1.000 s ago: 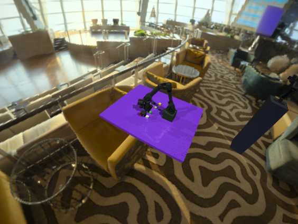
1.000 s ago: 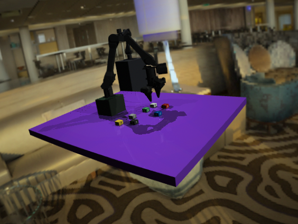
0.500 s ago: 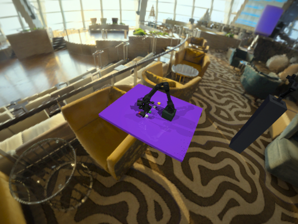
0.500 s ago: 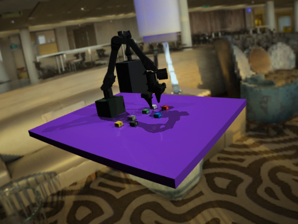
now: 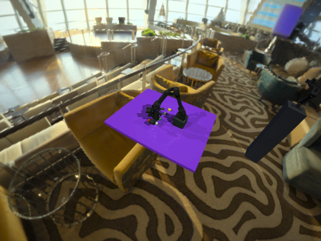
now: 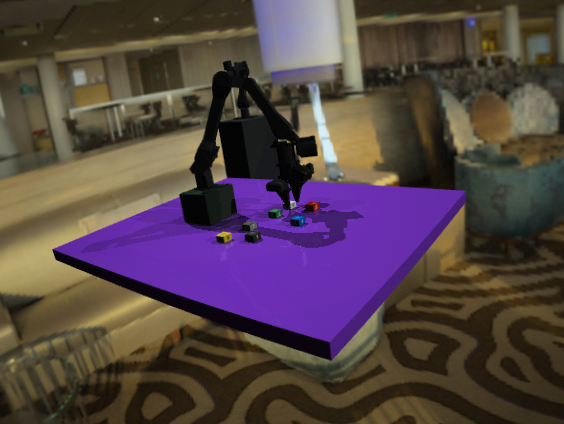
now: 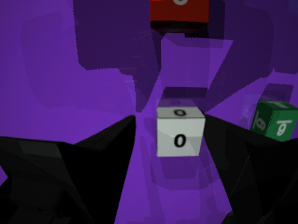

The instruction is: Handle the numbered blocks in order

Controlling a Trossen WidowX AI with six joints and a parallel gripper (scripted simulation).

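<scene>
The black block lies 110 mm ahead of my gripper tip and 260 mm to the right of it. The rest, counted from my gripper tip: white block: 10 mm behind, 10 mm to the right; then green block: 20 mm ahead, 90 mm to the right; then red block: 80 mm ahead, 10 mm to the left.
</scene>
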